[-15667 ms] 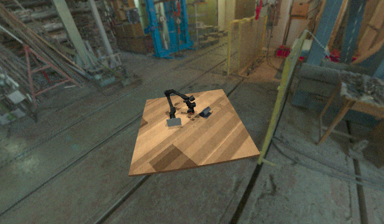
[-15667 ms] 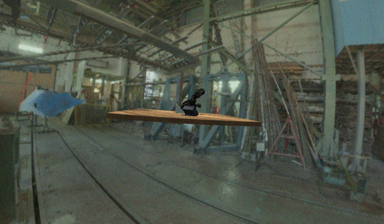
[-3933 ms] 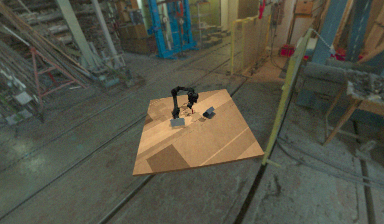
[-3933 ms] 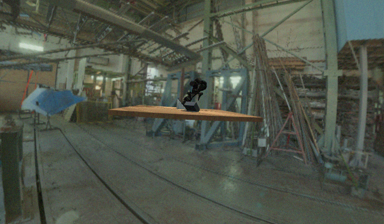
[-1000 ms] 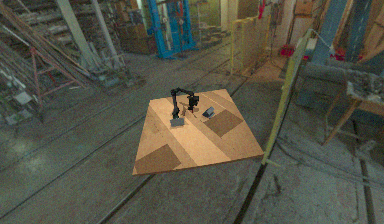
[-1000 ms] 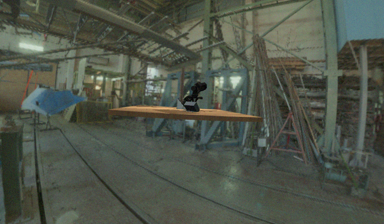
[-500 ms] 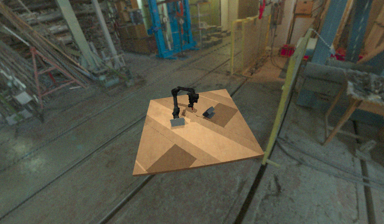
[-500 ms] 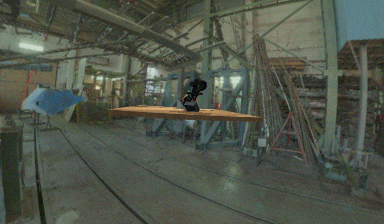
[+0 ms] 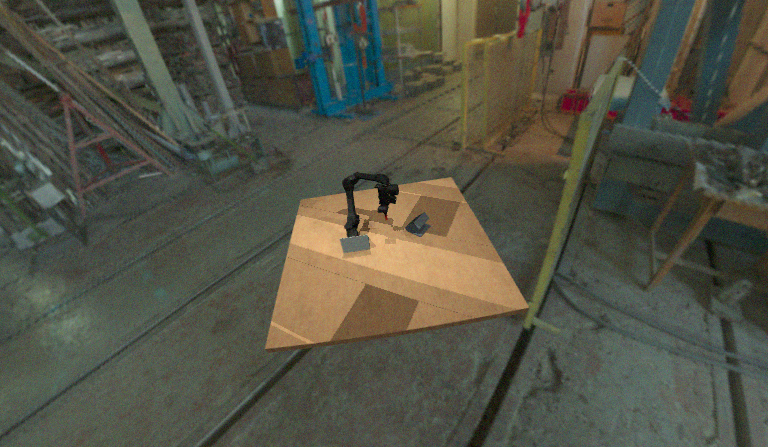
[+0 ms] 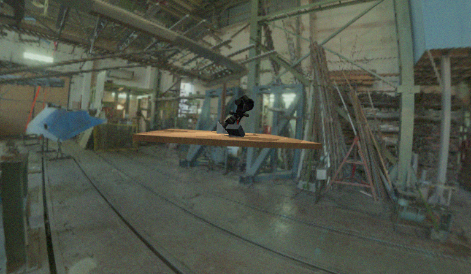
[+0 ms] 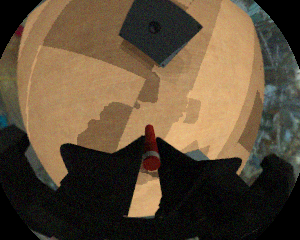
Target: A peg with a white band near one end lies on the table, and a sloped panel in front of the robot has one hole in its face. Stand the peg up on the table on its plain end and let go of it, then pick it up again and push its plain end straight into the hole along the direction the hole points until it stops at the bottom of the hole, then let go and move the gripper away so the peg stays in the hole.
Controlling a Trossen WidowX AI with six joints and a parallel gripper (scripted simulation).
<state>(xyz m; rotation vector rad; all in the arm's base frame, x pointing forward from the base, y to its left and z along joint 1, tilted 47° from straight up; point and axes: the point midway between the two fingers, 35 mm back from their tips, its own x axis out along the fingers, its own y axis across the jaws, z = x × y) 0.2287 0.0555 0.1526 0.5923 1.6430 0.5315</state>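
Now: gripper tip 200 mm short of the dark sloped panel, 70 mm above it and 20 mm to the left of it. Also, from my gripper tip: red peg 20 mm above.
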